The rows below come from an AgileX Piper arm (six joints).
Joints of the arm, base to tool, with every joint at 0 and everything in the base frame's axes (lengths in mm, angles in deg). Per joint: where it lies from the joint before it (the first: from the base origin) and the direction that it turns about. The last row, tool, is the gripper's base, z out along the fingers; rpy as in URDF.
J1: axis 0 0 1 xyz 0.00 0.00 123.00
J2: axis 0 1 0 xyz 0.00 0.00 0.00
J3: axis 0 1 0 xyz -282.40 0.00 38.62
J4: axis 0.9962 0 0.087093 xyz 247.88 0.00 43.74
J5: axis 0 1 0 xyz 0.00 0.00 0.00
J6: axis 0.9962 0 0.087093 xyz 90.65 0.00 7.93
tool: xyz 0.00 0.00 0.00 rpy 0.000 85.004 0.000
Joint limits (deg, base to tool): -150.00..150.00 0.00..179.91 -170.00..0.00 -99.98..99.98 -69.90..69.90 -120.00..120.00
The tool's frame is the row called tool.
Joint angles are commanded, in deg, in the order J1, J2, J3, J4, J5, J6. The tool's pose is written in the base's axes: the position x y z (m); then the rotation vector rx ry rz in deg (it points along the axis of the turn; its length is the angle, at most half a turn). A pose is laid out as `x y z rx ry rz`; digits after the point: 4 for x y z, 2 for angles.
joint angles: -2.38 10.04 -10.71 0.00 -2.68 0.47
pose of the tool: 0.0660 -0.0027 0.2701 2.03 81.63 -1.58
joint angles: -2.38 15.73 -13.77 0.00 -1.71 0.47
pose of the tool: 0.0785 -0.0033 0.2795 2.12 85.23 -1.54
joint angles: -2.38 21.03 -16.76 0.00 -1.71 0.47
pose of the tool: 0.0916 -0.0038 0.2894 2.18 87.54 -1.52
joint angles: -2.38 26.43 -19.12 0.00 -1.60 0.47
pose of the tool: 0.1066 -0.0044 0.2940 2.26 90.69 -1.49
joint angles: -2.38 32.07 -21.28 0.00 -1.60 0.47
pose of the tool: 0.1235 -0.0051 0.2956 2.34 94.17 -1.46
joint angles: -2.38 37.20 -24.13 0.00 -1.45 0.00
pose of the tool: 0.1400 -0.0058 0.3006 2.01 96.61 -1.79
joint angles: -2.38 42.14 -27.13 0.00 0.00 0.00
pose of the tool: 0.1567 -0.0065 0.3033 2.08 100.00 -1.74
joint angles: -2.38 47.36 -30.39 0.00 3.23 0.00
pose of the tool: 0.1746 -0.0073 0.3025 2.18 105.19 -1.67
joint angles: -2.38 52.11 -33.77 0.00 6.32 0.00
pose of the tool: 0.1916 -0.0080 0.3025 2.28 109.65 -1.60
